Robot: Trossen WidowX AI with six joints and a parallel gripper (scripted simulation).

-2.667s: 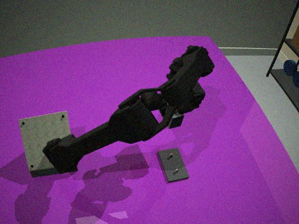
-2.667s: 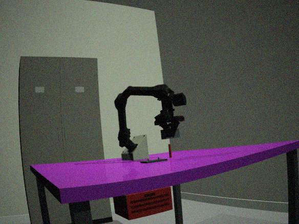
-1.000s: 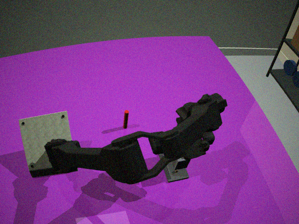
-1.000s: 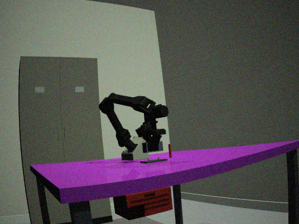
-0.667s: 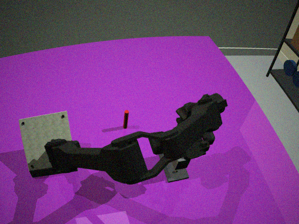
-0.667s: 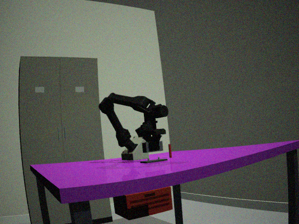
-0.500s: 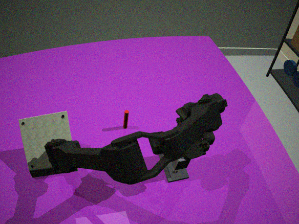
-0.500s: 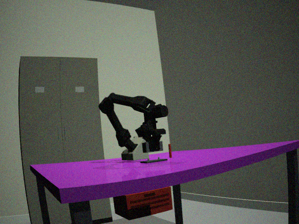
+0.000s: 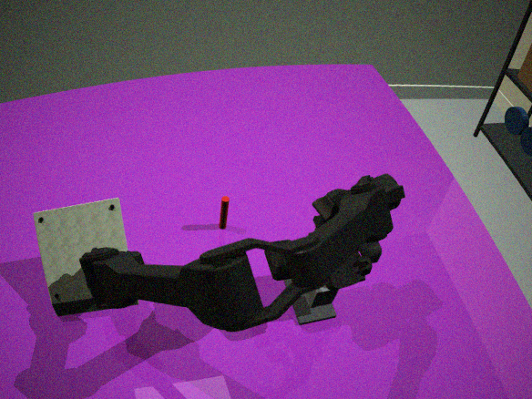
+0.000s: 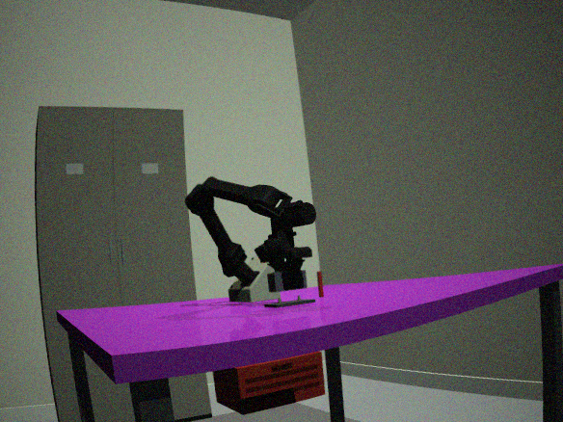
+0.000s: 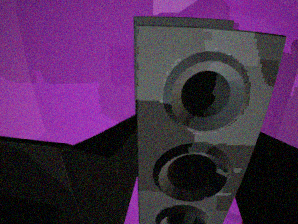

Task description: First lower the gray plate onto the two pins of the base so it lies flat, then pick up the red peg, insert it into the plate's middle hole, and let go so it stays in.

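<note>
Now: the flat base 40 mm below my gripper tip. Also, from my gripper tip: red peg (180 mm to the left, 110 mm behind, 10 mm below); then gray plate (30 mm above).
</note>
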